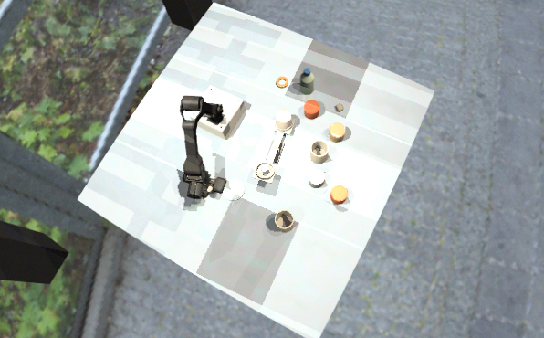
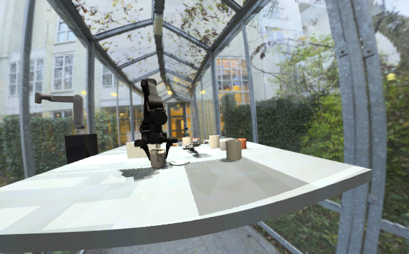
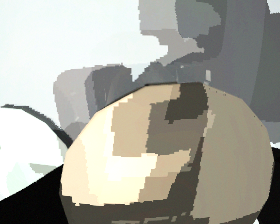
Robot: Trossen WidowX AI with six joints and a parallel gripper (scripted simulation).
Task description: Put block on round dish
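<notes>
The grey block lies 200 mm ahead of my gripper tip, 170 mm to the left of it and 50 mm above it. From my gripper tip the other things lie so: bottle: 650 mm to the left, 150 mm ahead, 80 mm above; round dish: 100 mm ahead, 40 mm to the left, 30 mm below; tan cylinder: 510 mm to the left, 380 mm ahead.
</notes>
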